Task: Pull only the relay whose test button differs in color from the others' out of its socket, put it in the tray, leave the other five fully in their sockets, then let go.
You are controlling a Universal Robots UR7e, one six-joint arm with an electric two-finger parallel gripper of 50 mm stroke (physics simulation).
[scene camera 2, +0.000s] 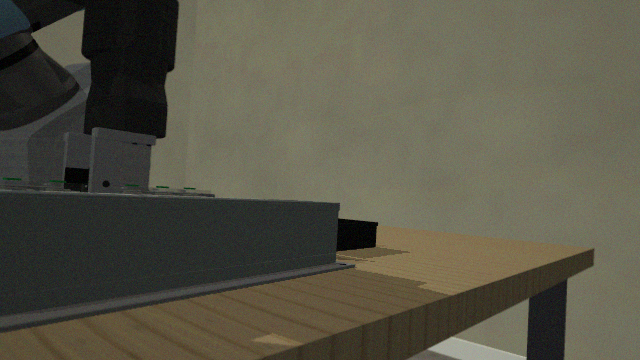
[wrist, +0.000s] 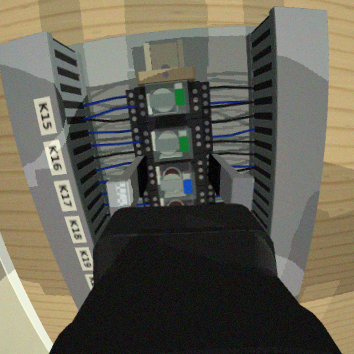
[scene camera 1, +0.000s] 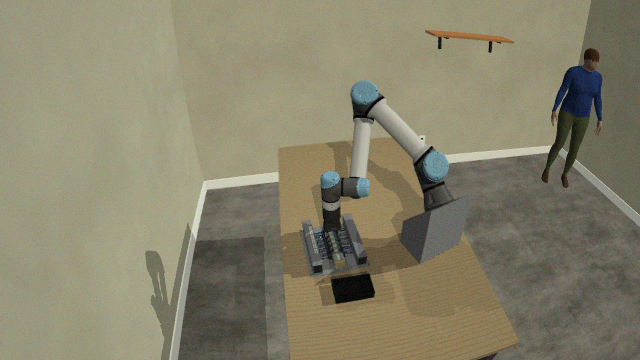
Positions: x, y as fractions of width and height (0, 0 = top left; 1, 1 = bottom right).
I see my gripper (wrist: 0.50, 0.47), a relay (wrist: 0.50, 0.51), a relay (wrist: 0.48, 0.28), a relay (wrist: 0.48, 0.41) and a grey panel (wrist: 0.62, 0.15).
